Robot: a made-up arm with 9 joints. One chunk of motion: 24 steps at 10 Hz.
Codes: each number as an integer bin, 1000 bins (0 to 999) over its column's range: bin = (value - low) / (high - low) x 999, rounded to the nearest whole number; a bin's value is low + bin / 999 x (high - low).
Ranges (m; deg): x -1.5..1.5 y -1.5..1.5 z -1.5..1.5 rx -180..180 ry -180..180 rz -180..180
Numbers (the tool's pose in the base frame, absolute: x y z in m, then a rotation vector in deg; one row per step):
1: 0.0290 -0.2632 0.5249 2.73 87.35 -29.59
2: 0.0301 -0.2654 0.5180 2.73 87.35 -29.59
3: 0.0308 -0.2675 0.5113 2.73 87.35 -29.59
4: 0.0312 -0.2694 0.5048 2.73 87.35 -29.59
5: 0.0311 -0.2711 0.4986 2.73 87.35 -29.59
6: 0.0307 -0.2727 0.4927 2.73 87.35 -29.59
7: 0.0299 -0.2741 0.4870 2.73 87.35 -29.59
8: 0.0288 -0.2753 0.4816 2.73 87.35 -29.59
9: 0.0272 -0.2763 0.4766 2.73 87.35 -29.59
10: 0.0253 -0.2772 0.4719 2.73 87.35 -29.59
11: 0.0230 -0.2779 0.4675 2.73 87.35 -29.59
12: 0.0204 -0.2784 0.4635 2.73 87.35 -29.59
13: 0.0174 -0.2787 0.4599 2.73 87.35 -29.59
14: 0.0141 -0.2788 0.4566 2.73 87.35 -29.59
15: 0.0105 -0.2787 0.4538 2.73 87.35 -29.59
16: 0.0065 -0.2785 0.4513 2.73 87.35 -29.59
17: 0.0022 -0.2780 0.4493 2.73 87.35 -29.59
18: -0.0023 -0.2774 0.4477 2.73 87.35 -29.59
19: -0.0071 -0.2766 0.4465 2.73 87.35 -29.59
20: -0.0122 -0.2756 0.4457 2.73 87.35 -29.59
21: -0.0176 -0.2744 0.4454 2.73 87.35 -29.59
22: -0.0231 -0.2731 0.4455 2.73 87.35 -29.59
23: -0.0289 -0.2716 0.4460 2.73 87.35 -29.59
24: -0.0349 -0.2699 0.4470 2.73 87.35 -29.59
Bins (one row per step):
1: 509 412 674 507 742 417
2: 510 411 672 507 742 417
3: 510 410 670 507 742 417
4: 510 410 668 507 742 417
5: 510 409 666 507 742 417
6: 510 409 664 507 742 417
7: 509 408 662 507 742 417
8: 509 408 660 507 742 417
9: 509 407 658 507 742 417
10: 508 407 657 507 742 417
11: 507 407 655 507 742 417
12: 506 407 654 507 742 417
13: 505 407 653 507 742 417
14: 504 407 652 507 742 417
15: 503 407 651 507 742 417
16: 502 407 650 507 742 417
17: 500 407 649 507 742 417
18: 499 407 649 507 742 417
19: 497 407 648 507 742 417
20: 495 408 648 507 742 417
21: 494 408 648 507 742 417
22: 492 409 648 507 742 417
23: 490 409 648 507 742 417
24: 488 410 648 507 742 417

